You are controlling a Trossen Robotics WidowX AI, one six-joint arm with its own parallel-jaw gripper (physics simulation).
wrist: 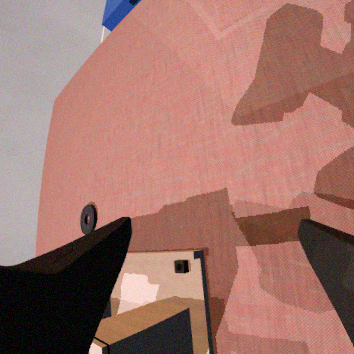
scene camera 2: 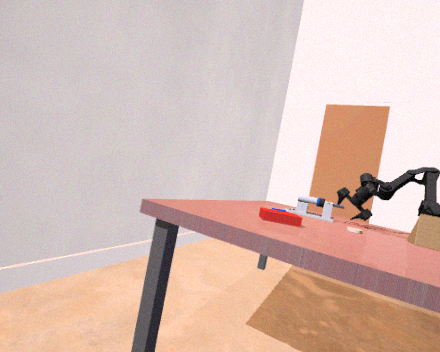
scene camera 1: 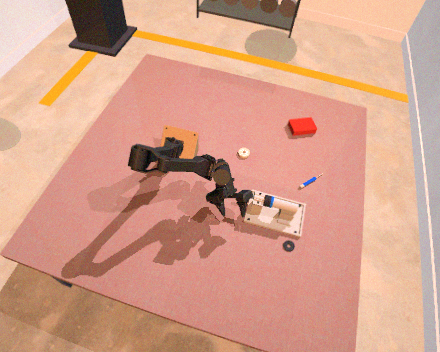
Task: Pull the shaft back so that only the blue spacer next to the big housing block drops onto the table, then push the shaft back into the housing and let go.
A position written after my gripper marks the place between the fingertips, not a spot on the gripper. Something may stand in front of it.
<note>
My gripper [scene camera 1: 233,216] is open, holding nothing. Also in view: a shaft fixture [wrist: 158,294].
My gripper shows as well in the wrist view [wrist: 215,226].
</note>
